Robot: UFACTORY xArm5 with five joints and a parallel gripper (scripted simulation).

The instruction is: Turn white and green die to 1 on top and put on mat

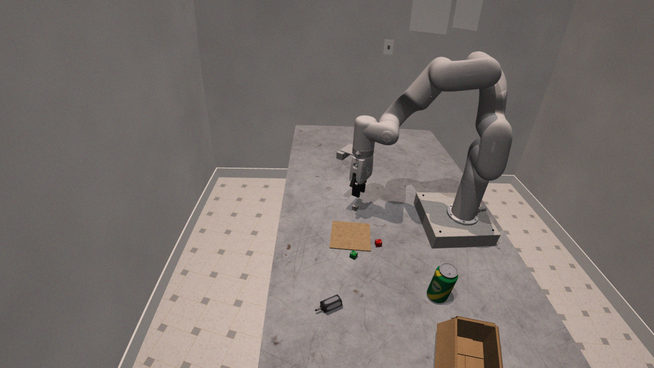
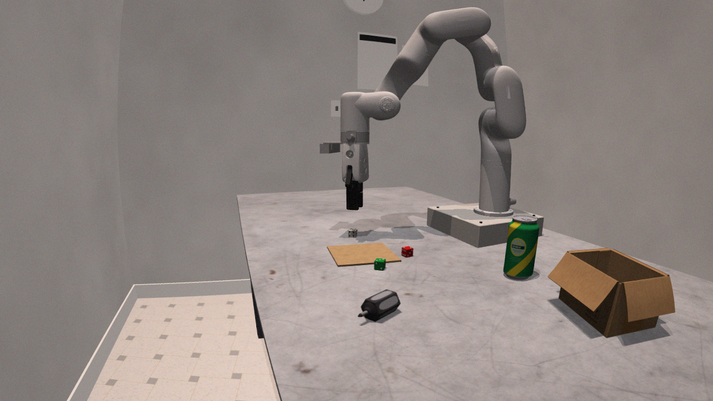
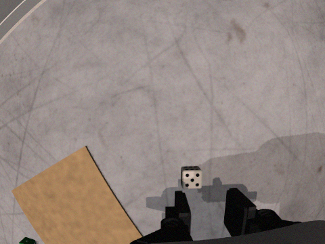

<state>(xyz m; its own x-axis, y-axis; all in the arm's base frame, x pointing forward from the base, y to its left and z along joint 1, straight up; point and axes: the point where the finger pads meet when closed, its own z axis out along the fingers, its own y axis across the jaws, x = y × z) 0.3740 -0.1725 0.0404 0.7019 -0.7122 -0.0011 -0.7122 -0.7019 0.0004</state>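
My gripper is now 9 cm above the white die. The rest, counted from my hand: tan mat: 6 cm ahead, 14 cm to the left, 10 cm below; green die: 8 cm ahead, 24 cm to the left, 9 cm below; red die: 2 cm behind, 20 cm to the left, 9 cm below.
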